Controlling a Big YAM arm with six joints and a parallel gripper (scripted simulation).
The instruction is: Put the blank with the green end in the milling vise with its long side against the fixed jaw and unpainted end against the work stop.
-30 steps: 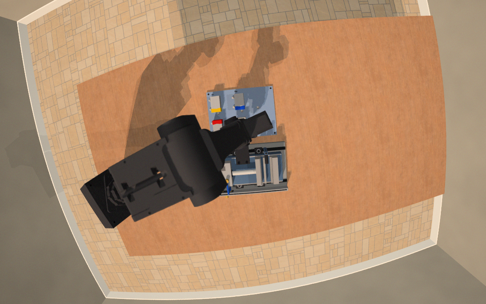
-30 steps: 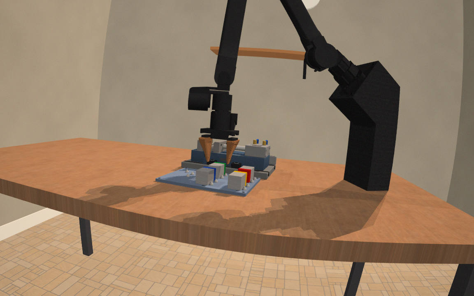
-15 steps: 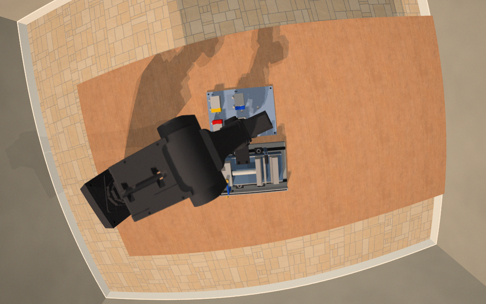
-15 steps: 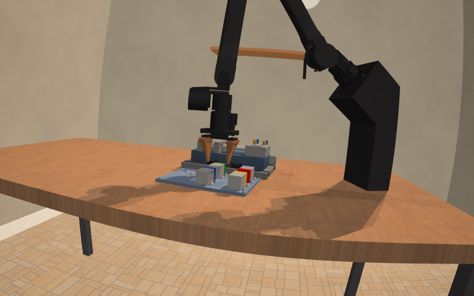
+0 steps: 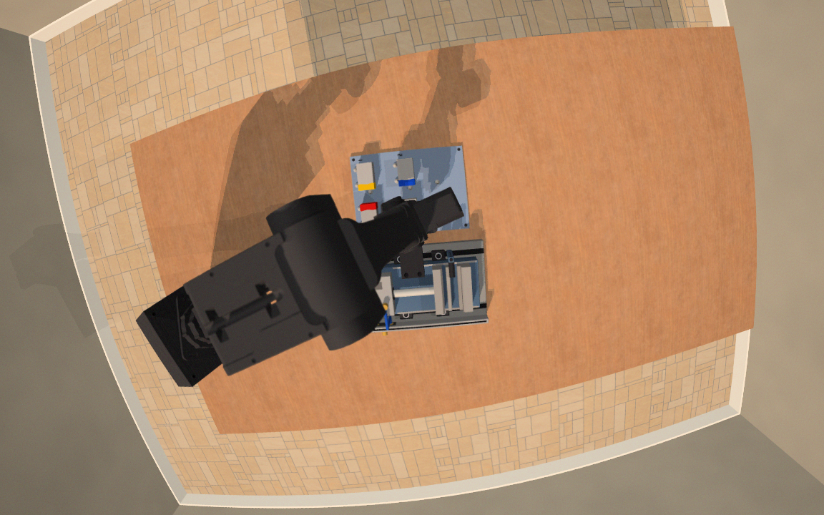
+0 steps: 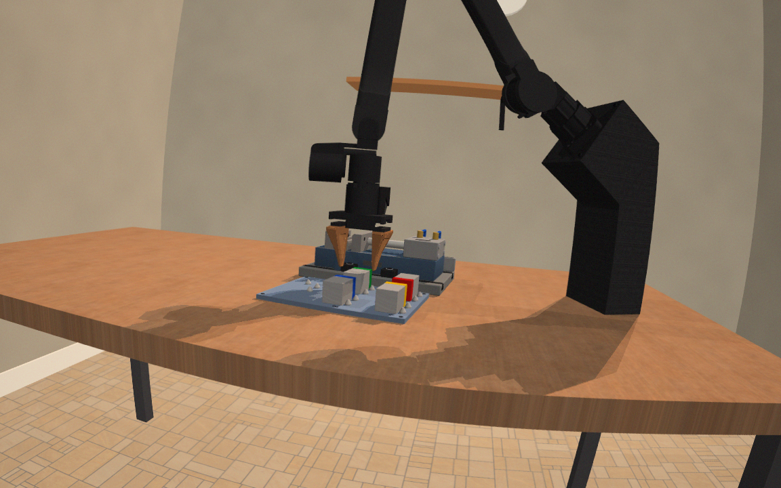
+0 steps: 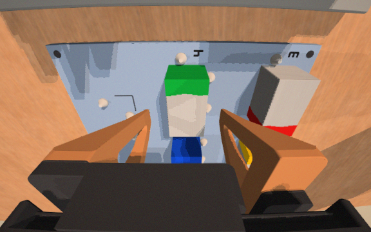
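My hand is 30 mm above the green-ended blank. The rest, counted from my hand: blue-ended blank: 30 mm behind, 80 mm to the left, 30 mm below; red-ended blank: 80 mm behind, 30 mm to the right, 30 mm below; blue pin plate: 10 mm behind, 40 mm to the left, 50 mm below.
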